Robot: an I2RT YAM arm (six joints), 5 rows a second.
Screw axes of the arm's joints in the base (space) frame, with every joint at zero. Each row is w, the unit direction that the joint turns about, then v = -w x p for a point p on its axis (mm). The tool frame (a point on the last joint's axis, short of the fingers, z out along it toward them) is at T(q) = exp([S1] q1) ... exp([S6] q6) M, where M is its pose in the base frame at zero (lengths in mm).
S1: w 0 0 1 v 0 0 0
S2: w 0 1 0 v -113.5 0 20
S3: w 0 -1 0 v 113.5 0 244
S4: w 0 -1 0 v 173.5 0 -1
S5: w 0 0 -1 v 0 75 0
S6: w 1 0 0 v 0 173.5 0
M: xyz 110.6 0 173.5 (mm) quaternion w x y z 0.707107 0 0.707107 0
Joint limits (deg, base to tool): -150..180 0..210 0..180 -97..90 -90..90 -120..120
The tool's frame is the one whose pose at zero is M.
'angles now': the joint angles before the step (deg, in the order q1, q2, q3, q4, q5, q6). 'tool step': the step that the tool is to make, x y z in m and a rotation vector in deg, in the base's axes. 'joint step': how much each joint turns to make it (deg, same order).
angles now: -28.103, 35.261, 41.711, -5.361, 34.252, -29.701
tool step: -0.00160, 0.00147, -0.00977, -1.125, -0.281, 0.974
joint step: 0.013, -1.695, -3.080, 2.718, -0.986, -0.999
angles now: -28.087, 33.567, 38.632, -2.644, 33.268, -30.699
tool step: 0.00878, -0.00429, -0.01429, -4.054, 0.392, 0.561
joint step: -0.044, 1.080, -4.962, 9.996, -0.892, -4.407
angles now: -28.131, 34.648, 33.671, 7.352, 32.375, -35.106
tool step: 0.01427, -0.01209, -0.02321, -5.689, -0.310, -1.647
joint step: -1.419, 5.090, -6.994, 18.118, -0.563, -5.673
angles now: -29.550, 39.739, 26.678, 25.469, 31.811, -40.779
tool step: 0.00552, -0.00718, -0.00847, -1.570, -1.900, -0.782
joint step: -1.211, 3.504, -2.231, 8.344, -0.512, -0.340
